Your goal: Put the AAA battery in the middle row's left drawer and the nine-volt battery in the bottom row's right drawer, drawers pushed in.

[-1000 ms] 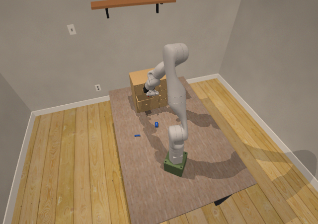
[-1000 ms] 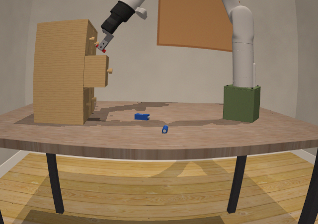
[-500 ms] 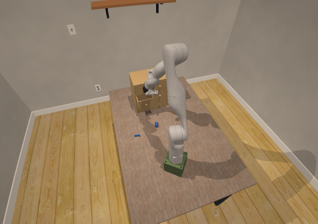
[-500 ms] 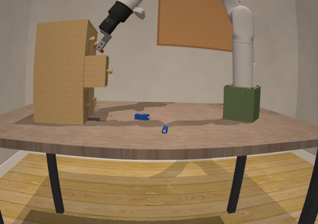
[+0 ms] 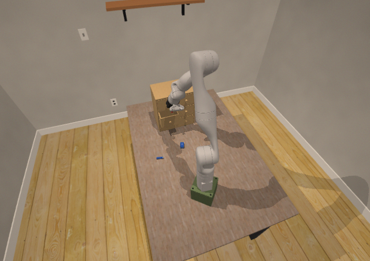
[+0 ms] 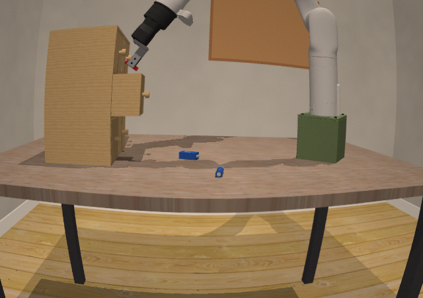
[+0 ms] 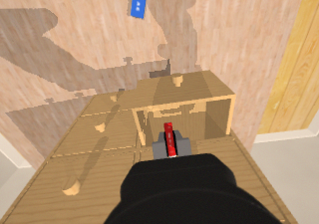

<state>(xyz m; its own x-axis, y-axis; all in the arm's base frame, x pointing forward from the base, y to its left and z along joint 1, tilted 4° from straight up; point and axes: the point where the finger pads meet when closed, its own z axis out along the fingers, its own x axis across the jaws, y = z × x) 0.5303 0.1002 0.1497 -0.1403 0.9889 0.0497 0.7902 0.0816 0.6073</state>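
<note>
Now: hand 10 mm short of the red cylinder battery and 10 mm above it. The rest, counted from my hand: blue AAA battery (250 mm below, 230 mm behind, 130 mm to the left); then blue nine-volt battery (250 mm below, 160 mm behind, 40 mm to the right).
</note>
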